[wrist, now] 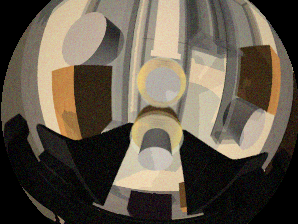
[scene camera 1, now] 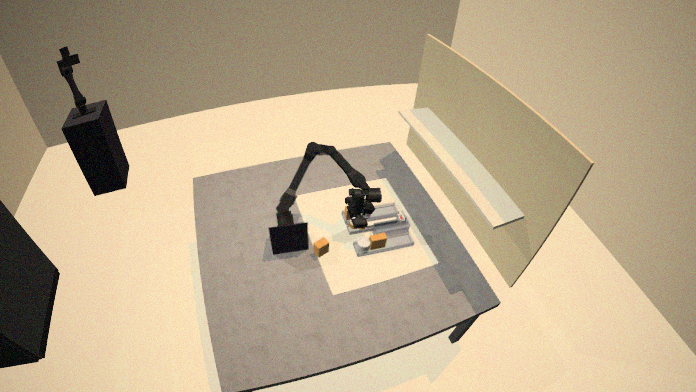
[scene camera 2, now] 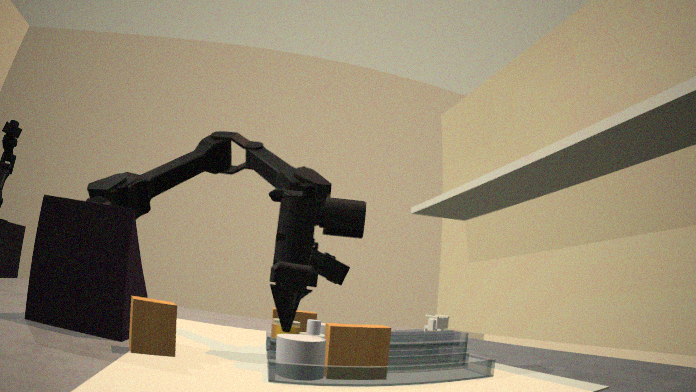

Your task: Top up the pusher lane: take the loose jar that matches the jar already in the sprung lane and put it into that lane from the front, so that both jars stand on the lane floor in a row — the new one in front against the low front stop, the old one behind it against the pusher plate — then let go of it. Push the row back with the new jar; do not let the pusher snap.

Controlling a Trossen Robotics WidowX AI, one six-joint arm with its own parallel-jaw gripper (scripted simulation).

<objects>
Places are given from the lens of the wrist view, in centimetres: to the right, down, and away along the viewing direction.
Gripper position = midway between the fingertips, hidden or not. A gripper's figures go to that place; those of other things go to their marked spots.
my gripper [wrist: 157, 131]: 1, 2, 10
cream jar [wrist: 156, 134]: 0, 2, 7
cream jar [wrist: 161, 82]: 1, -2, 6
</objects>
